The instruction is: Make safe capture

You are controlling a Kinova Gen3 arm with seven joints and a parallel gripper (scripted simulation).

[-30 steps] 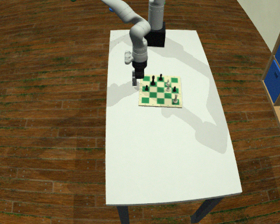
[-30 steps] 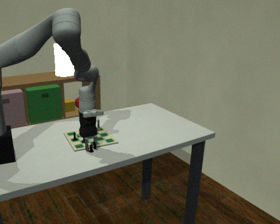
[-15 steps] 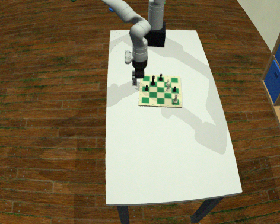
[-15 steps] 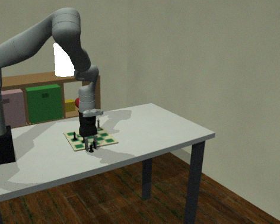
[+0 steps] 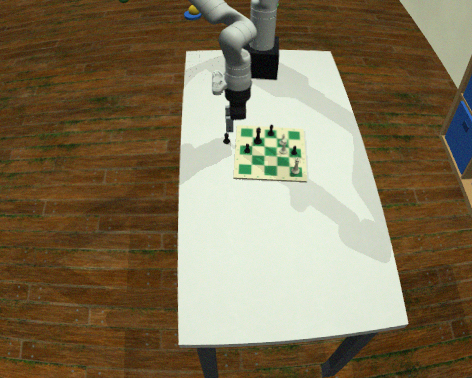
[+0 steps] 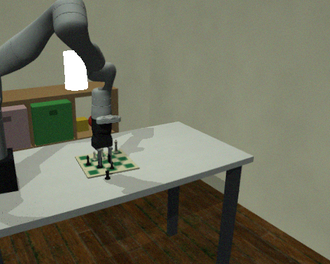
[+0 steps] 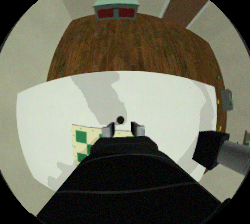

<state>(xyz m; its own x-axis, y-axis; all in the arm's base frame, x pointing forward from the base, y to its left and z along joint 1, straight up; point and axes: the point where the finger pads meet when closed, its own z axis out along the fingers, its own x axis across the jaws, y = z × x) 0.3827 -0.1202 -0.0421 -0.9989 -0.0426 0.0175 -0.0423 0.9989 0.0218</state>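
Now: hand 50 mm short of the green-and-cream chessboard, 130 mm to the right of it and 80 mm above it. From my hand the other things lie so: tall white piece (130 mm ahead, 200 mm to the left, 40 mm below); then tall black piece (10 mm ahead, 90 mm to the left, 40 mm below).
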